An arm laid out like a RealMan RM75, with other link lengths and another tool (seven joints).
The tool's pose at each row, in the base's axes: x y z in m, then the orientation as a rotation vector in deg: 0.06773 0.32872 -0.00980 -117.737 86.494 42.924; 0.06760 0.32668 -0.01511 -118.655 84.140 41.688; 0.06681 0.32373 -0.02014 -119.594 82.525 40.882; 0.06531 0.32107 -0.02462 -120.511 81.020 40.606; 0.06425 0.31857 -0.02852 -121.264 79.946 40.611; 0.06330 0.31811 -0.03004 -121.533 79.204 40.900; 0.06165 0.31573 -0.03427 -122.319 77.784 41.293; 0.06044 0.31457 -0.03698 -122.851 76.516 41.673
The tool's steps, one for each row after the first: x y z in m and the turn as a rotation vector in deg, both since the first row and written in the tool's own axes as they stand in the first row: 0.00498 0.00100 0.00257 0.473 0.005 -2.107; 0.01024 0.00286 0.00444 0.545 0.182 -3.610; 0.01475 0.00530 0.00619 0.295 0.179 -4.902; 0.01887 0.00723 0.00756 -0.076 0.153 -5.792; 0.01999 0.00836 0.00851 -0.329 -0.128 -6.285; 0.02410 0.01085 0.01029 -0.916 -0.436 -7.320; 0.02645 0.01248 0.01169 -1.350 -0.815 -8.201
